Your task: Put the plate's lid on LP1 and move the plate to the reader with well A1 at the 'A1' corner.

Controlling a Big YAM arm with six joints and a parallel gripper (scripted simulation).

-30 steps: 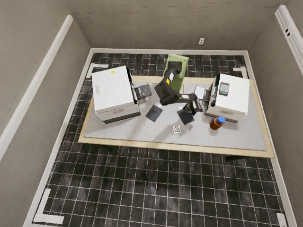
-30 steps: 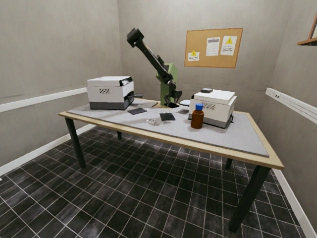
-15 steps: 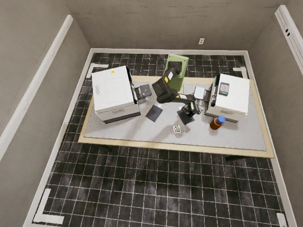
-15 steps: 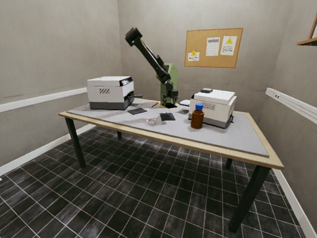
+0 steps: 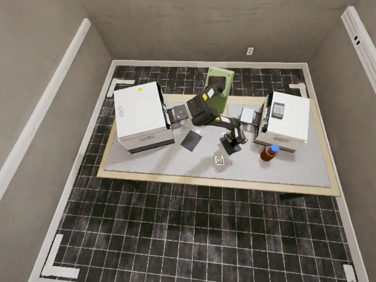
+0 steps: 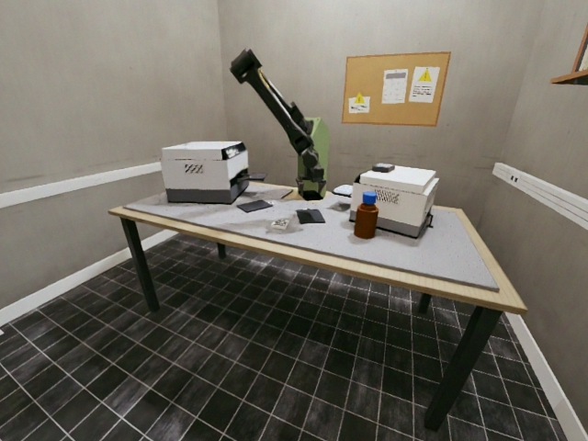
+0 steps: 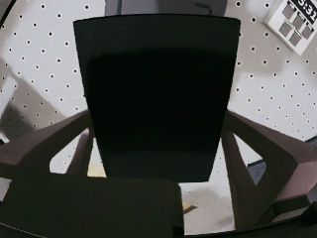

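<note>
Now: hand right at the dark flat lid. From my hand the other things lie so: brown capped bottle 270 mm to the left, 100 mm ahead; white well plate 220 mm behind, 140 mm to the left, 20 mm below.
</note>
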